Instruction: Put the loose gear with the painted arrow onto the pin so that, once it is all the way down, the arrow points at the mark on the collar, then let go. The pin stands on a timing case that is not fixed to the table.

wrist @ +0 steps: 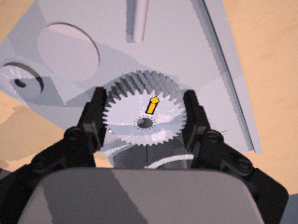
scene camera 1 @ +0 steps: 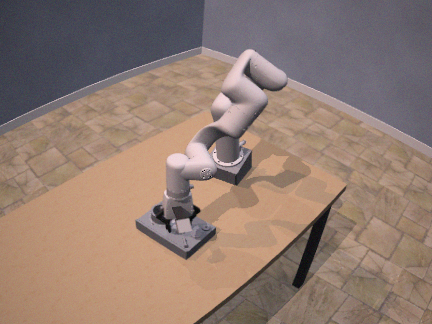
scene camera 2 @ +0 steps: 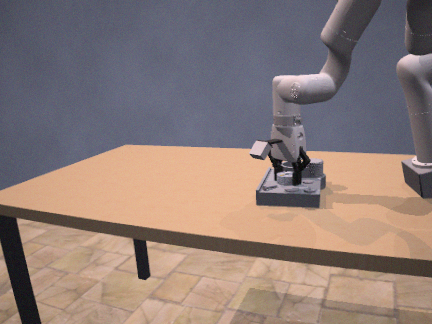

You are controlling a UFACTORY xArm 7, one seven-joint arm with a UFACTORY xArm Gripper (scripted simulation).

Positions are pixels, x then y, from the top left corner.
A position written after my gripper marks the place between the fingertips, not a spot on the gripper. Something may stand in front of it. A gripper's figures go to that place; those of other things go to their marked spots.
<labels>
My gripper (wrist: 145, 101): 0.14 m from the lens. A grey gear (wrist: 146, 108): 0.11 m from the lens. A timing case (wrist: 198, 52): 0.12 m from the lens.
</labels>
